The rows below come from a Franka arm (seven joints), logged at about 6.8 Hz.
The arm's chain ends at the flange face. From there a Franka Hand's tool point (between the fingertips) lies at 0.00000 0.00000 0.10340 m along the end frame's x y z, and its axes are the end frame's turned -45 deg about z.
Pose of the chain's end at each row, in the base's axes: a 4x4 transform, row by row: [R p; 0 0 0 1], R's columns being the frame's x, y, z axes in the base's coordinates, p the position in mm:
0.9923, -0.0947, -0.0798, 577.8; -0.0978, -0.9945, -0.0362, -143.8; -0.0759, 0.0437, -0.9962, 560.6; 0, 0, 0, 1
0.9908, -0.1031, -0.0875, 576.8; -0.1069, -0.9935, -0.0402, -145.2; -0.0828, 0.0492, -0.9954, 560.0; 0, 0, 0, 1
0.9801, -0.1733, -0.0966, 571.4; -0.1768, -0.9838, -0.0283, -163.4; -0.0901, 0.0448, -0.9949, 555.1; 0, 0, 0, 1
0.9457, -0.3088, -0.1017, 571.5; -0.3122, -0.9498, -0.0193, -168.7; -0.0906, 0.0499, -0.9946, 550.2; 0, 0, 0, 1
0.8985, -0.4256, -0.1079, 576.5; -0.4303, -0.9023, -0.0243, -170.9; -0.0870, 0.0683, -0.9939, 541.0; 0, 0, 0, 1
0.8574, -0.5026, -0.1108, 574.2; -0.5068, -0.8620, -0.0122, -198.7; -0.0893, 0.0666, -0.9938, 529.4; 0, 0, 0, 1
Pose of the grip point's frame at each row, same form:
0.7686, 0.6347, -0.0798, 569.5; 0.6341, -0.7724, -0.0362, -147.5; -0.0846, -0.0228, -0.9962, 457.6; 0, 0, 0, 1
0.7735, 0.6277, -0.0875, 567.8; 0.6269, -0.7781, -0.0402, -149.4; -0.0933, -0.0238, -0.9954, 457.1; 0, 0, 0, 1
0.8156, 0.5705, -0.0966, 561.4; 0.5706, -0.8207, -0.0283, -166.3; -0.0954, -0.0320, -0.9949, 452.2; 0, 0, 0, 1
0.8871, 0.4504, -0.1017, 561.0; 0.4509, -0.8924, -0.0193, -170.7; -0.0993, -0.0288, -0.9946, 447.4; 0, 0, 0, 1
0.9363, 0.3344, -0.1079, 565.3; 0.3338, -0.9423, -0.0243, -173.4; -0.1098, -0.0132, -0.9939, 438.2; 0, 0, 0, 1
0.9617, 0.2509, -0.1108, 562.7; 0.2512, -0.9679, -0.0122, -200.0; -0.1102, -0.0161, -0.9938, 426.6; 0, 0, 0, 1

